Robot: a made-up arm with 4 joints.
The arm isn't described. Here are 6 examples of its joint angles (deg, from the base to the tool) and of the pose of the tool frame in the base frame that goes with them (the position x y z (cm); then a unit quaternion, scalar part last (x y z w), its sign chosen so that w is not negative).
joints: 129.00 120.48 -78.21 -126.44
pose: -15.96 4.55 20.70 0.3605 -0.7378 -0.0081 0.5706
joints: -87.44 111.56 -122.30 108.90
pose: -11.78 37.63 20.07 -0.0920 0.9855 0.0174 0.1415
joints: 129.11 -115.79 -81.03 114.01
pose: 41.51 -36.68 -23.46 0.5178 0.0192 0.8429 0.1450
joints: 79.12 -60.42 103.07 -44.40
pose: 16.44 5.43 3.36 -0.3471 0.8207 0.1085 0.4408
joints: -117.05 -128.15 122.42 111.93
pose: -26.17 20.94 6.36 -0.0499 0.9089 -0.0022 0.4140
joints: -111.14 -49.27 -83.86 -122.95
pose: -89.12 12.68 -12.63 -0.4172 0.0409 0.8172 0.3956
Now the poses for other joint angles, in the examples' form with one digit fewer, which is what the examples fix.
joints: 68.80 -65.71 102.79 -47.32
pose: 18.1 7.7 6.6 -0.312 0.805 0.059 0.502
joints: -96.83 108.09 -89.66 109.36
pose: 0.0 28.2 19.5 0.159 0.961 -0.017 0.224
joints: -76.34 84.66 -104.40 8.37
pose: -12.4 46.2 33.7 0.142 -0.664 0.096 0.728
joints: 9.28 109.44 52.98 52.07
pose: 16.6 -21.9 47.5 -0.850 -0.056 0.504 0.142
